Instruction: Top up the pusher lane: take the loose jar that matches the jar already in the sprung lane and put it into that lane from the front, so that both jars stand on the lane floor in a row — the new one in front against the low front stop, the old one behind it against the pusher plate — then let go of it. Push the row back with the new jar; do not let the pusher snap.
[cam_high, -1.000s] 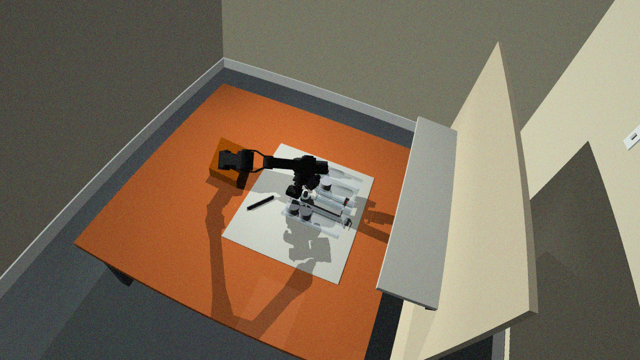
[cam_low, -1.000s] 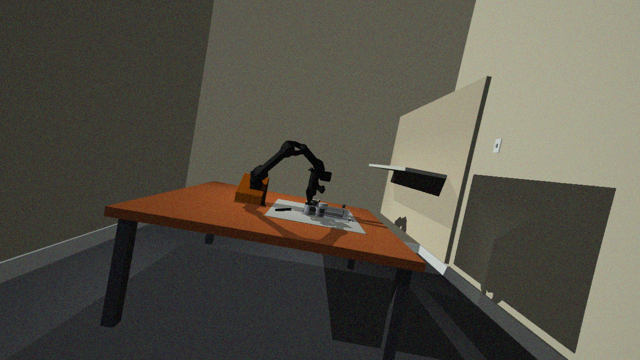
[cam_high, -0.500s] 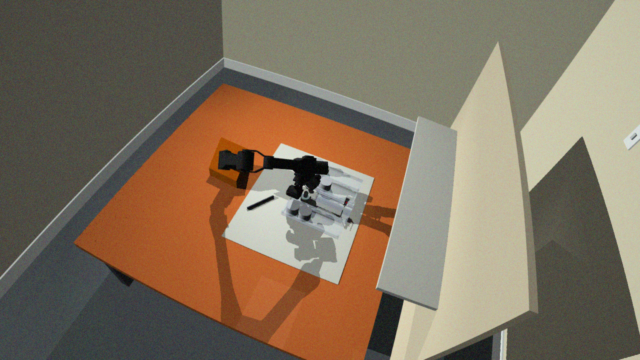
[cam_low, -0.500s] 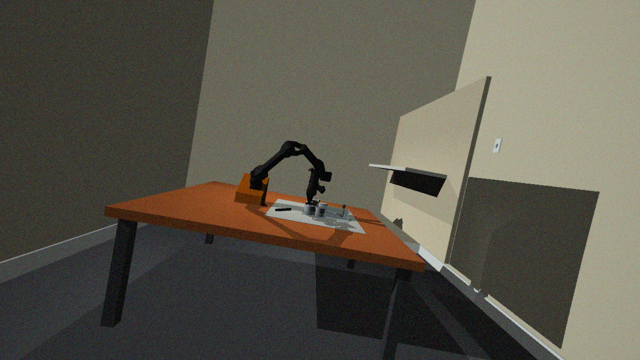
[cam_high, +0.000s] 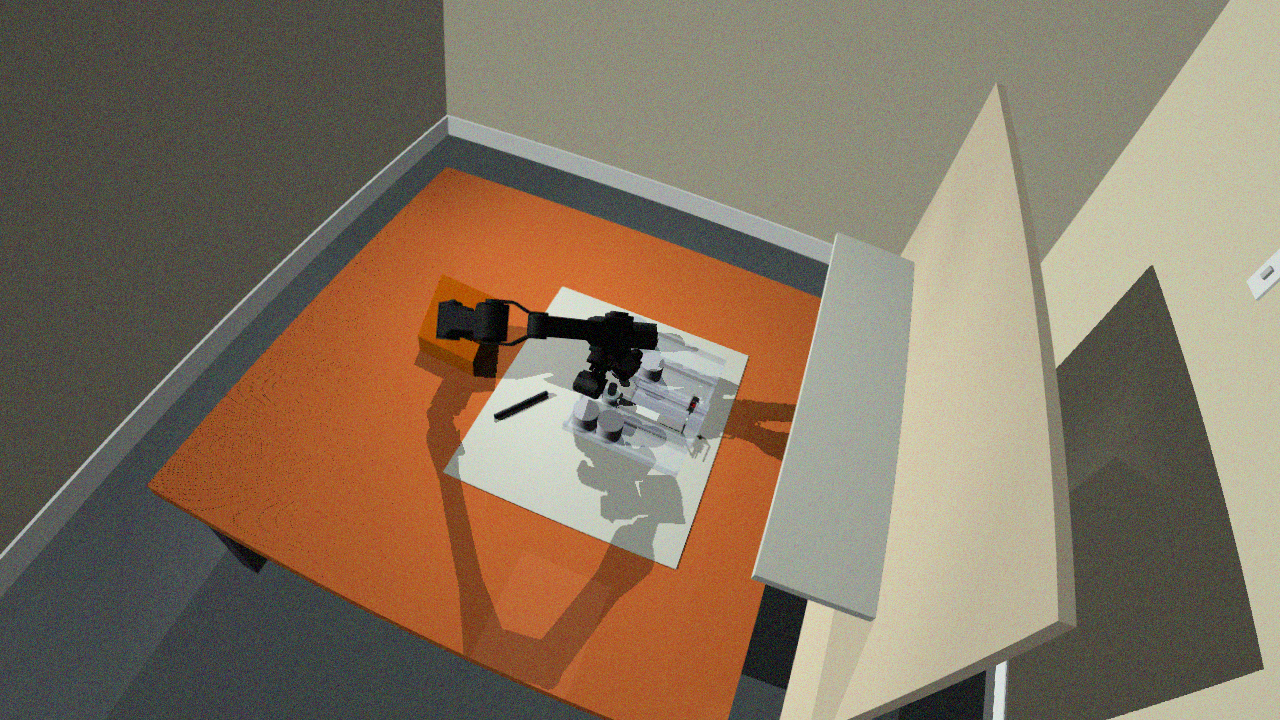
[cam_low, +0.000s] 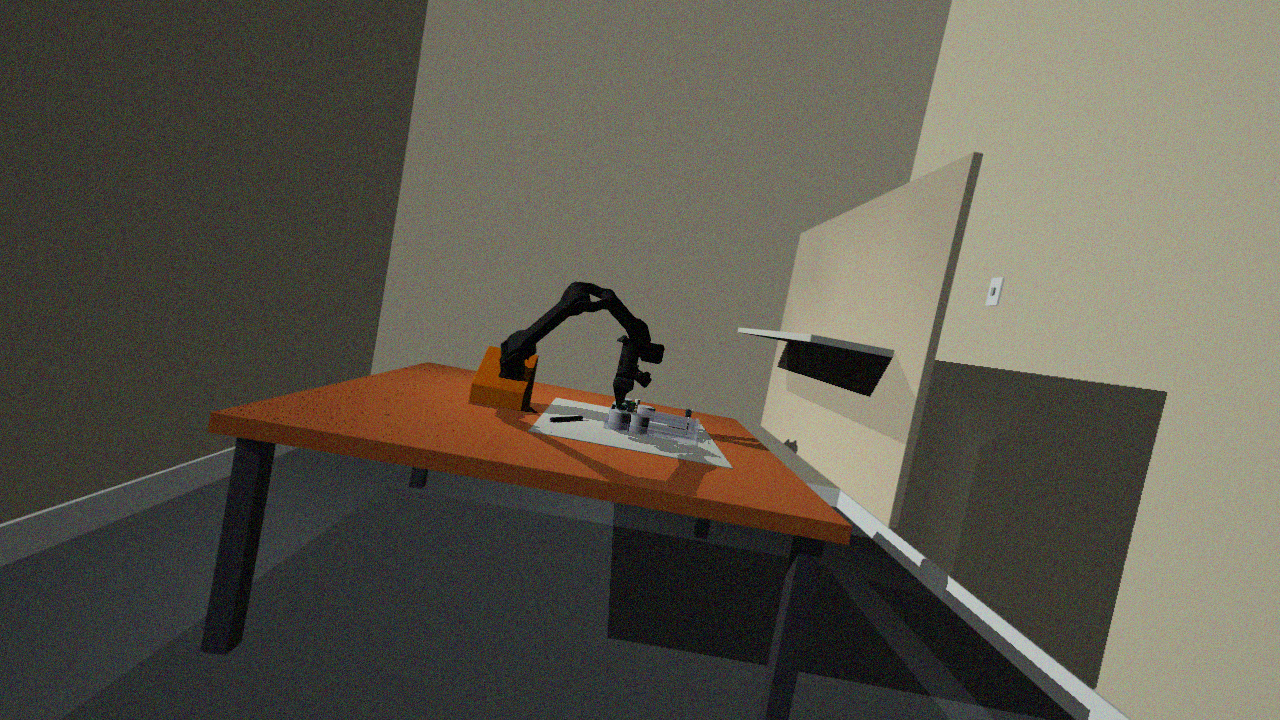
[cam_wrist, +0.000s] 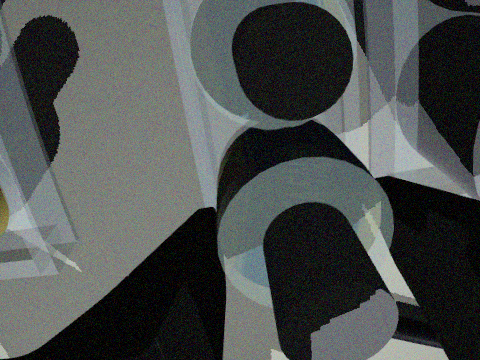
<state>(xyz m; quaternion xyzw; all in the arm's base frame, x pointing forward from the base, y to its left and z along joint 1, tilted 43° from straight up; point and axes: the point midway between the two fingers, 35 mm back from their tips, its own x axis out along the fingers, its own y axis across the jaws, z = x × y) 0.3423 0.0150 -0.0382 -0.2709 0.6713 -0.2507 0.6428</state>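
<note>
The white mat lies 5 cm ahead of my gripper tip, 1 cm to the right of it and 5 cm below it. The rest, counted from my gripper tip: grey shelf (50 cm ahead, 2 cm to the left, 31 cm above); thin black rod (14 cm behind, 11 cm to the right, 5 cm below); clear lane rack (14 cm ahead, 3 cm to the left, 3 cm below).
</note>
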